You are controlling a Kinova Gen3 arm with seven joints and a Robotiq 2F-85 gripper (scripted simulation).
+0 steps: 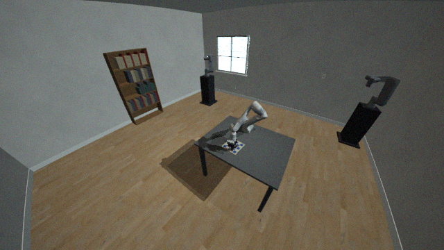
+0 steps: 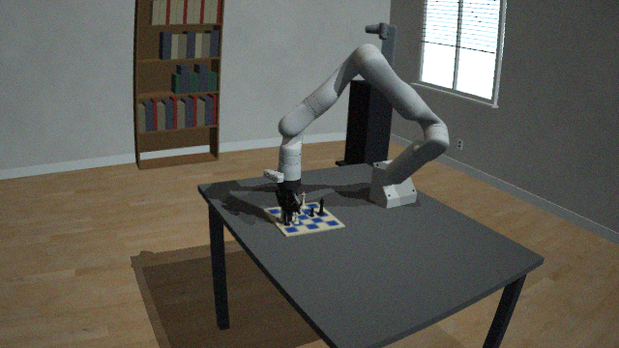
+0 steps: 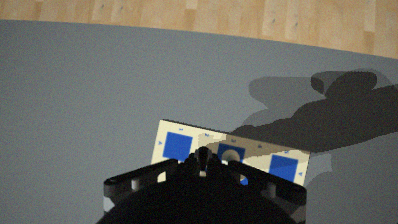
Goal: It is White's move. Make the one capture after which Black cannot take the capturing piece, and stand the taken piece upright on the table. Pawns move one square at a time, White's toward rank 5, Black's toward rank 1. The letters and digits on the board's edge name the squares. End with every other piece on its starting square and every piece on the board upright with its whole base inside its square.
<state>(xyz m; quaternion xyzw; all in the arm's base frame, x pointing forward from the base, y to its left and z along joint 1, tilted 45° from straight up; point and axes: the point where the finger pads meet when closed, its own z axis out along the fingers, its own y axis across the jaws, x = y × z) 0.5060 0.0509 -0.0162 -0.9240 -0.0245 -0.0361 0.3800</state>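
The blue-and-cream chessboard is 8 cm behind my hand, 3 cm to the right of it and 3 cm below it. The rest, counted from my hand: tall white piece: 12 cm behind, 10 cm to the right.
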